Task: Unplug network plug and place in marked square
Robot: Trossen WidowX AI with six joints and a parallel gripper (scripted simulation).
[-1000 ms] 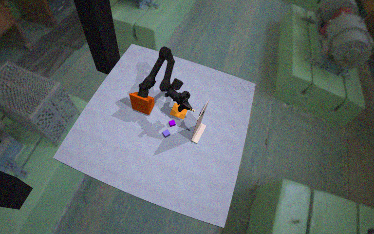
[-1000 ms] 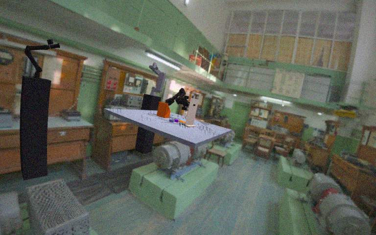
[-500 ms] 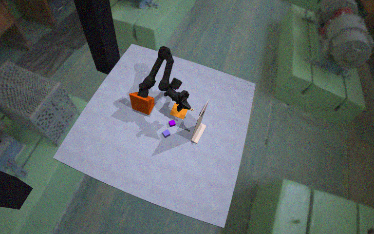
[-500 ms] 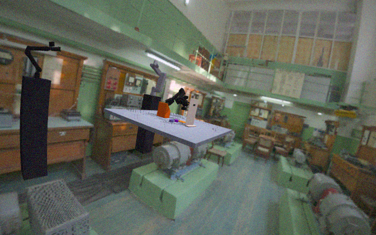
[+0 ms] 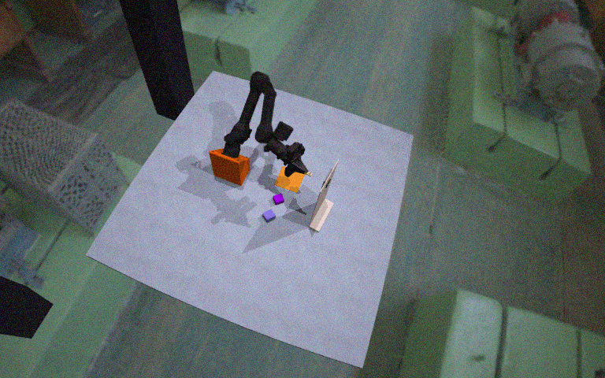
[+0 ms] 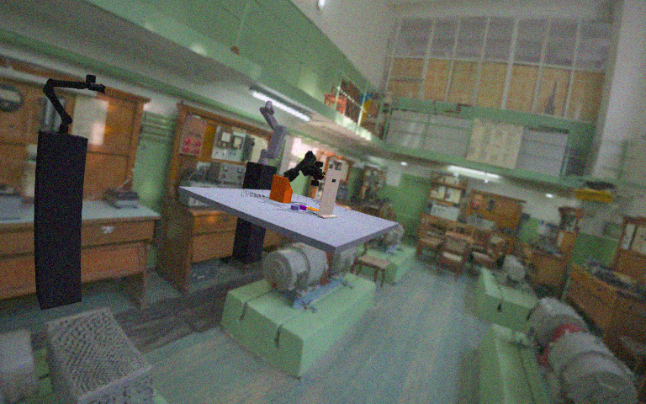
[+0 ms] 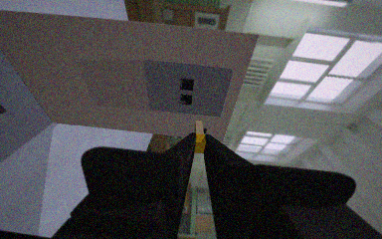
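Right now my gripper tip is 280 mm above the orange square, 110 mm to the right of it and 100 mm past it. Also, from my gripper tip: yellow plug (10 mm ahead); beige panel (130 mm below, 100 mm ahead).
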